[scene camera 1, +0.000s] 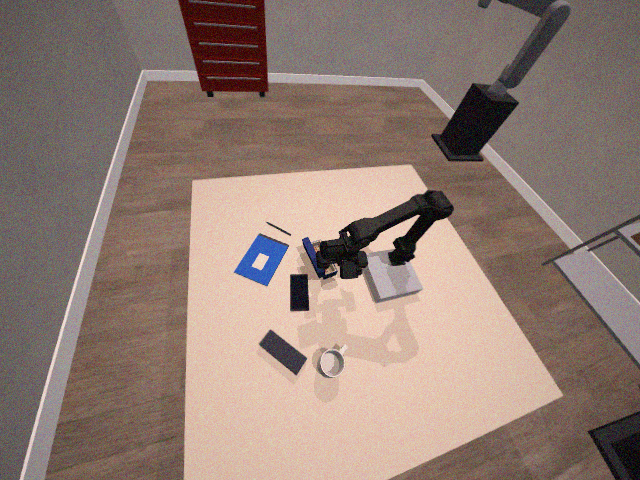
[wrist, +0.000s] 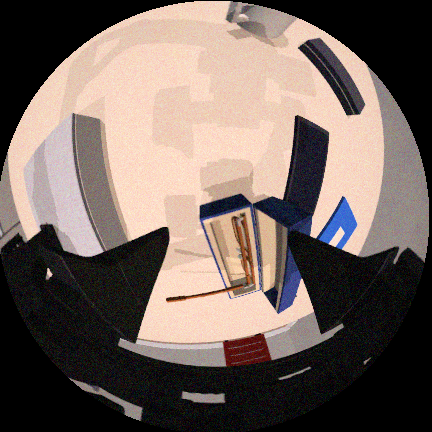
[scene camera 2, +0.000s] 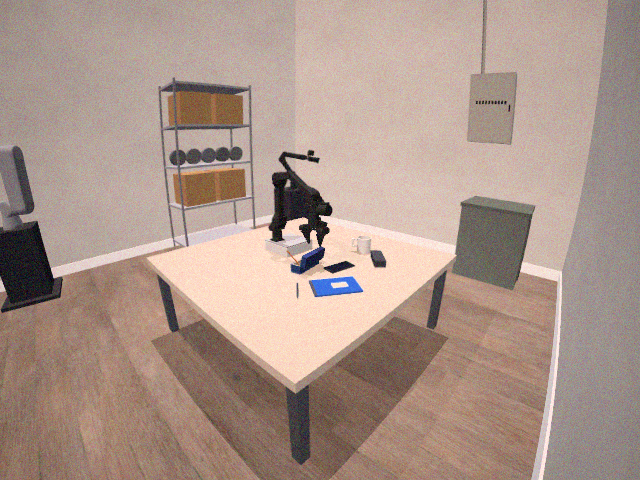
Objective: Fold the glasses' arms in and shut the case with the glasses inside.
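Seen in the pictures: gripper, between the fingertips: [scene camera 1: 335, 268] [wrist: 232, 235] [scene camera 2: 314, 245]; arm's base, origin of its link: [scene camera 1: 396, 258] [wrist: 52, 240] [scene camera 2: 277, 239].
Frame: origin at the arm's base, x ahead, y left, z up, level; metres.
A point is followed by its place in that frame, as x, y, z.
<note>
The blue glasses case [scene camera 1: 310, 254] {0.380, -0.036, 0.036} [scene camera 2: 300, 267] {0.364, -0.116, -0.024} [wrist: 226, 205] {0.300, 0.032, -0.030} stands open, with its lid [scene camera 2: 313, 257] {0.385, -0.053, 0.017} [wrist: 283, 212] {0.341, 0.043, 0.019} raised upright beside the cream-lined base. The brown-orange glasses [wrist: 243, 249] {0.324, -0.027, -0.022} lie along the base. One arm appears to lie folded against the frame. The other arm [scene camera 2: 292, 256] [wrist: 200, 293] sticks out across the base's long side, away from the lid, at the end farther from the cup. My gripper [scene camera 2: 314, 243] {0.292, 0.035, 0.036} [wrist: 232, 235] {0.292, 0.035, 0.036} is open and empty above the case. In the wrist view its fingers are spread either side of the case, the right one overlapping the lid. Scene camera 1 mostly hides the glasses.
A black phone [scene camera 1: 299, 292] {0.433, 0.084, -0.051} [scene camera 2: 339, 266] {0.436, 0.077, -0.051} [wrist: 308, 162] {0.428, 0.090, -0.051} lies near the lid side, with a blue notebook [scene camera 1: 273, 249] {0.522, -0.123, -0.051} [scene camera 2: 325, 287] {0.556, -0.133, -0.051} and pen [scene camera 1: 278, 228] {0.493, -0.234, -0.052} [scene camera 2: 297, 290] {0.497, -0.240, -0.051} beyond. A dark block [scene camera 1: 282, 351] {0.517, 0.291, -0.024} [scene camera 2: 378, 258] {0.543, 0.256, -0.024} and white cup [scene camera 1: 331, 362] {0.353, 0.348, -0.051} [scene camera 2: 363, 244] {0.387, 0.320, -0.002} stand farther off. The arm's grey base [scene camera 1: 393, 281] {0.051, 0.101, -0.001} is opposite.
</note>
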